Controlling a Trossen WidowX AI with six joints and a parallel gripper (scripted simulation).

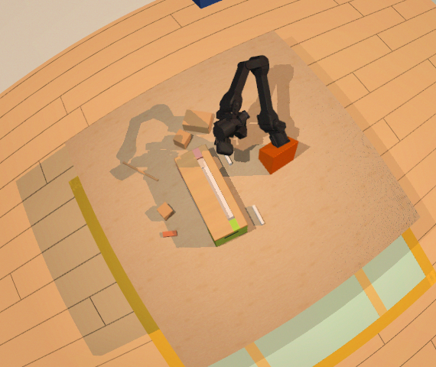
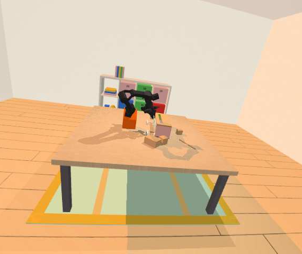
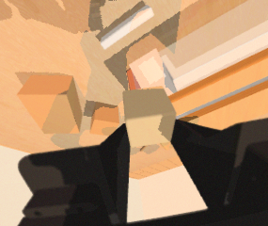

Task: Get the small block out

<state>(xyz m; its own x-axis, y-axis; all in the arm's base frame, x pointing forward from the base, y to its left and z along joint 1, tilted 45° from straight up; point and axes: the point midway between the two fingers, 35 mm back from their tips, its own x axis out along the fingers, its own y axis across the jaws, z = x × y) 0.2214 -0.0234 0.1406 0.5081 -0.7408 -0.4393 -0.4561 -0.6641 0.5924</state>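
The tan block lies 20 mm behind my gripper tip and 10 mm to the left of it. From my gripper tip the other things lie so: thin stick: 340 mm ahead, 170 mm below, 110 mm to the right; then wooden box: 170 mm to the left, 110 mm below, 80 mm ahead.
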